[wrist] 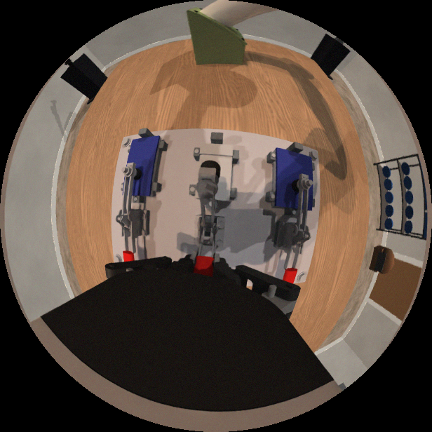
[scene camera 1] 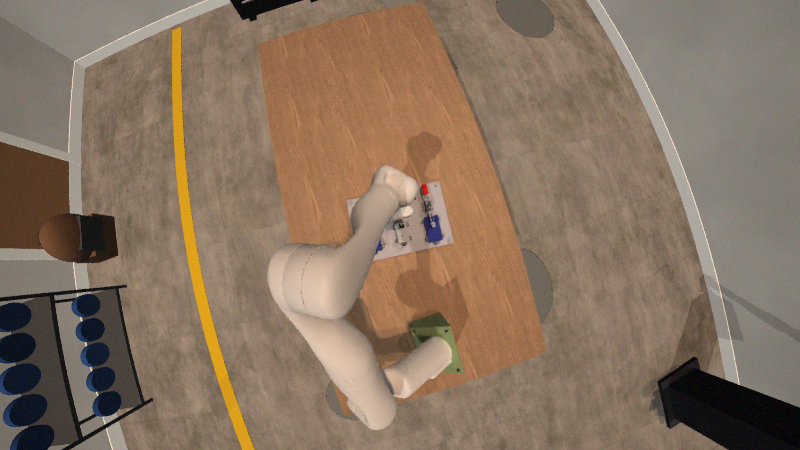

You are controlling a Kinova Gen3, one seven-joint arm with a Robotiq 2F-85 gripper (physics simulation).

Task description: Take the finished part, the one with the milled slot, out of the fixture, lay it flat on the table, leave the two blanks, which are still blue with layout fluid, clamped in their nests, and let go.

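Frame: origin at the arm's base, x ahead, y right, z down, level; millimetres.
Where they show: arm's base, origin of the base link: [scene camera 1: 439, 349].
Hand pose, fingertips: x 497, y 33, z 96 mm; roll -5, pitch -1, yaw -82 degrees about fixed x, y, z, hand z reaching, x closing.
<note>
Each offset is from my fingertips to the centre of the thing. Level surfaces: height alone.
The finished part @(dx -106, dy -14, dz +14 mm) [wrist: 226, 167] [scene camera 1: 401, 235], a pale plate, lies in the middle nest of the fixture @(dx -64, dy -9, dz +38 mm) [wrist: 175, 200] [scene camera 1: 418, 237]. The middle clamp's arm [wrist: 207, 189] is swung up, its black tip apart from the part and partly covering it in the wrist view. My gripper [wrist: 205, 259] is shut on that clamp's red handle [wrist: 204, 264]; the arm hides the fingers in the scene view. One blue blank @(dx -129, dy +94, dz +19 mm) [wrist: 146, 162] [scene camera 1: 433, 232] sits under its clamp at the left of the wrist view. The other blue blank @(dx -97, dy -124, dz +16 mm) [wrist: 290, 172] [scene camera 1: 379, 246] sits under its clamp at the right.
The outer clamps have red handles [wrist: 128, 256] [wrist: 290, 275] close outside my fingers. The fixture stands on the wooden table @(dz +45 mm) [scene camera 1: 358, 111] [wrist: 90, 175]. The green arm base [scene camera 1: 458, 358] [wrist: 217, 47] stands near one table end. A rack [scene camera 1: 58, 347] stands off the table.
</note>
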